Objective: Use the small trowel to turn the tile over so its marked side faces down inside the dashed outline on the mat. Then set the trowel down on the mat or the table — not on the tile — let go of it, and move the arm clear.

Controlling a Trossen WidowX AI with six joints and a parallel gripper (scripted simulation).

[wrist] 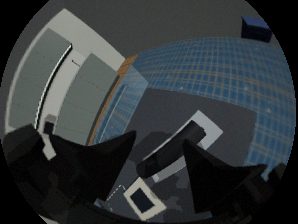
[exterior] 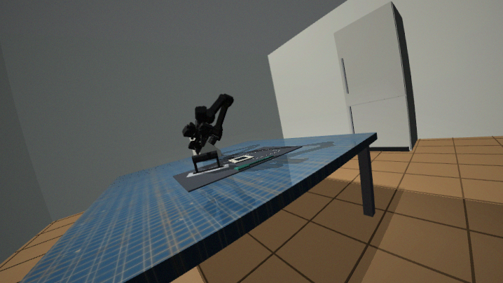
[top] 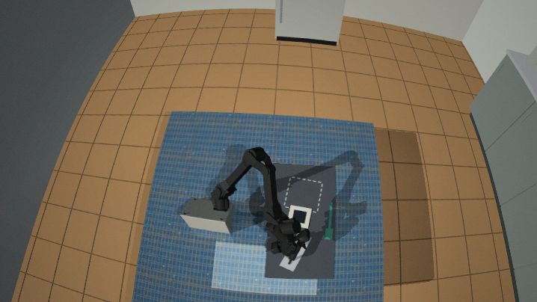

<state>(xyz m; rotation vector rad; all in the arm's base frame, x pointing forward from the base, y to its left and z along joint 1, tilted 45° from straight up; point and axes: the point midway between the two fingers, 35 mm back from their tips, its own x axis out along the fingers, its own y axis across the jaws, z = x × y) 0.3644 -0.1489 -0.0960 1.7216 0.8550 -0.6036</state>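
Now: gripper tip 10 mm past the white tile, 210 mm to the right of it and 100 mm above it. From my gripper tip the other things lie so: teal trowel 150 mm ahead, 170 mm to the left, 100 mm below.
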